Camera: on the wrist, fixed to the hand. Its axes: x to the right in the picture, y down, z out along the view.
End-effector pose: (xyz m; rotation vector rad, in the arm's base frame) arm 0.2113 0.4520 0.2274 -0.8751 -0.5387 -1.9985
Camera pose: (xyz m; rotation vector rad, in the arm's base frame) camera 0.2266 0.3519 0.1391 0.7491 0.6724 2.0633
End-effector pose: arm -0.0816 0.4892 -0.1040 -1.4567 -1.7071 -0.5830
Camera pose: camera 0.0110 0.4023 -0.0602 0.0533 2.4488 1.4465
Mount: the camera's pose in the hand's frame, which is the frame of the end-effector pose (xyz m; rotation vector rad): -0.0178 0.0624 -0.1176 -0.5373 -0.3534 -1.6250
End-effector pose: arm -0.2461 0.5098 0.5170 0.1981 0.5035 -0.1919
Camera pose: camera -0.3009 0.5998 0.4337 -0.8199 0.2370 -1.6190
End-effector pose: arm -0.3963 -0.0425 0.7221 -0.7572 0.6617 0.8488
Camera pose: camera -0.4822 -0.1162 0.6499 -1.2449 -0.5874 -0.4013
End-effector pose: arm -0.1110 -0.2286 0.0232 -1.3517 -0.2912 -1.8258
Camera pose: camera -0.1449 -0.3316 -0.0561 1.1966 0.8876 1.7842
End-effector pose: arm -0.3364 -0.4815 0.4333 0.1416 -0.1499 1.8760
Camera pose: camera -0.3930 -0.4965 0.3124 0.1448 -0.5659 0.1496
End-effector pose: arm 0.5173 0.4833 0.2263 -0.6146 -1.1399 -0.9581
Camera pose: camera 0.6253 0.4226 0.1745 0.1334 1.6598 2.6520
